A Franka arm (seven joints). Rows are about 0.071 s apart.
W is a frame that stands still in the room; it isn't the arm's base.
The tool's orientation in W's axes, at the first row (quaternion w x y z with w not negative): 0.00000 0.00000 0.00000 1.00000
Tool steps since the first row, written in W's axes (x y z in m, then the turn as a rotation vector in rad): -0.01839 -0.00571 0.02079 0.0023 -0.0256 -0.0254; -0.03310 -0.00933 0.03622 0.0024 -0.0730 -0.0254; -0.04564 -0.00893 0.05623 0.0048 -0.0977 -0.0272; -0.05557 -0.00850 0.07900 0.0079 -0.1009 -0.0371; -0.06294 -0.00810 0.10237 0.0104 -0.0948 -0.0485
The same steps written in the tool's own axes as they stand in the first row. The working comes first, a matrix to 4 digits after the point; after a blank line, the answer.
The tool's axes in the first row as the columns of a matrix, in W's axes (used below as rounded here):
-1.0000 0.0000 0.0000
0.0000 -1.0000 0.0000
0.0000 0.0000 1.0000

0.01839 0.00571 0.02079 -0.0023 0.0256 -0.0254; 0.03310 0.00933 0.03622 -0.0024 0.0730 -0.0254; 0.04564 0.00893 0.05623 -0.0048 0.0977 -0.0272; 0.05557 0.00850 0.07900 -0.0079 0.1009 -0.0371; 0.06294 0.00810 0.10237 -0.0104 0.0948 -0.0485
